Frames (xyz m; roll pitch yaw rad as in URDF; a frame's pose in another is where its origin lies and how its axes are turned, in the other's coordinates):
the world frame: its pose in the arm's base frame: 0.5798 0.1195 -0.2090 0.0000 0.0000 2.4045
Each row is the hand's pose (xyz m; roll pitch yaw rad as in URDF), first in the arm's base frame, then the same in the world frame.
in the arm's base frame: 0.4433 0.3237 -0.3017 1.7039 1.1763 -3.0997
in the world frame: 0.2383 -0.0594 -0.0927 1.7039 1.1763 0.7790
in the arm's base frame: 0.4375 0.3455 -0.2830 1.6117 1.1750 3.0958
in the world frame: 0.2573 -0.0717 -0.0740 1.6117 1.1750 0.6913
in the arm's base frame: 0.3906 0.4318 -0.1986 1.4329 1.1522 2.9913
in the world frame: 0.3500 -0.1041 0.0104 1.4329 1.1522 0.5868
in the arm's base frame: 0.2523 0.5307 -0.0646 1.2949 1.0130 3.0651
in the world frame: 0.5189 -0.0843 0.1444 1.2949 1.0130 0.6606
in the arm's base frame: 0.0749 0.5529 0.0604 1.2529 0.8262 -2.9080
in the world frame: 0.6651 0.0185 0.2694 1.2529 0.8262 0.9707
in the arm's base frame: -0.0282 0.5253 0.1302 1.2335 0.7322 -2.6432
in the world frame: 0.7229 0.1082 0.3392 1.2335 0.7322 1.2355
